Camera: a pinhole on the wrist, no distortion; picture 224 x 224 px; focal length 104.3 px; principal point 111.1 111.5 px. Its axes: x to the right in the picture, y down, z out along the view. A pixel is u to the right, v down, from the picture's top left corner.
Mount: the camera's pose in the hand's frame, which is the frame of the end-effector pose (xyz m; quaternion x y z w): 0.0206 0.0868 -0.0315 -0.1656 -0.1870 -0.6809 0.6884
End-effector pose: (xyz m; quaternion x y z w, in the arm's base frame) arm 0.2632 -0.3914 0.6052 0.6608 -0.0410 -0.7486 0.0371
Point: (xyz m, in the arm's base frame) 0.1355 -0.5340 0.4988
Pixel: 134.4 199.6
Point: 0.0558 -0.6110 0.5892
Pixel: 110.8 132.6
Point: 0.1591 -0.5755 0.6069
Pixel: 98.2 121.8
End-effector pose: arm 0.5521 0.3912 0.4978 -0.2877 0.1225 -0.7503 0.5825
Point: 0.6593 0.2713 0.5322
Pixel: 150.0 209.1
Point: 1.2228 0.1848 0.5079
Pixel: 66.0 127.9
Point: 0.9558 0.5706 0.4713
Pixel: 97.3 34.9
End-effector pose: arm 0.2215 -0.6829 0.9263 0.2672 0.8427 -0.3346 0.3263
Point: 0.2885 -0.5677 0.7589
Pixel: 57.1 202.7
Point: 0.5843 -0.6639 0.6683
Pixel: 86.7 98.4
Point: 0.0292 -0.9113 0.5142
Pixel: outside the picture
